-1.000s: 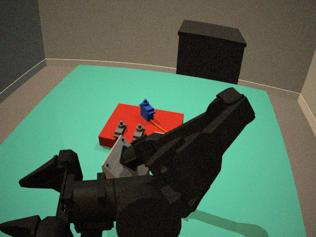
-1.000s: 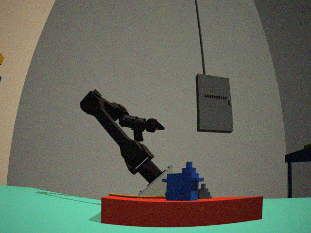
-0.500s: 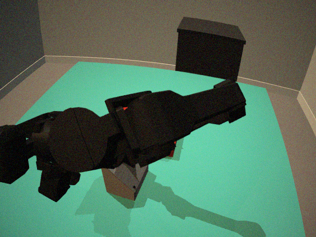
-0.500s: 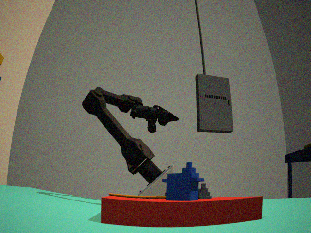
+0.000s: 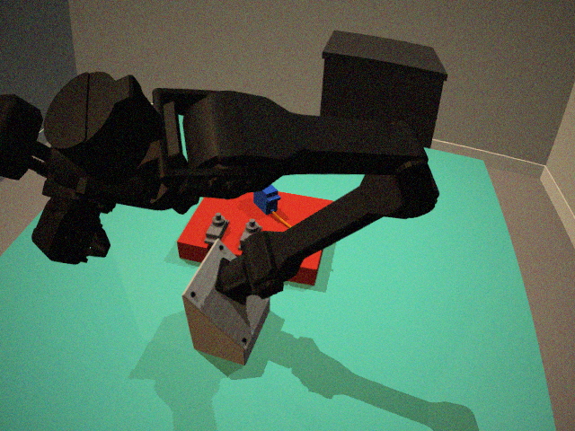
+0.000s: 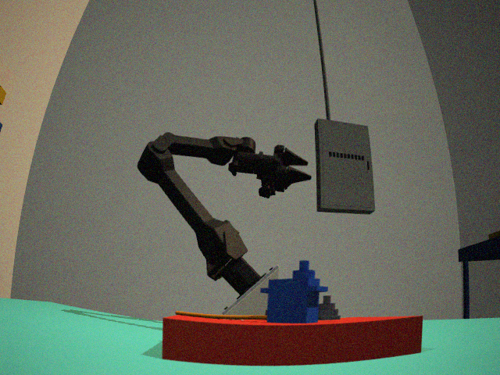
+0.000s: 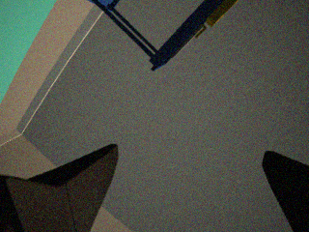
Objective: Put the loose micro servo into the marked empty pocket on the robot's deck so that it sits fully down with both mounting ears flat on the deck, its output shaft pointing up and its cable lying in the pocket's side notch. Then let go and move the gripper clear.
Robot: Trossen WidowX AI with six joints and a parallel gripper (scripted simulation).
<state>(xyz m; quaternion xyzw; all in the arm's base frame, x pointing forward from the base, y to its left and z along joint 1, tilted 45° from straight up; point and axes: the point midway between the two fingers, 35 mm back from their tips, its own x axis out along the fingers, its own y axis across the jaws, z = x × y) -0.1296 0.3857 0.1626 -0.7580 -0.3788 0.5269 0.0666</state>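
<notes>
Now: gripper tip 49 cm short of the red deck, 22 cm to the left of it and 44 cm above it.
</notes>
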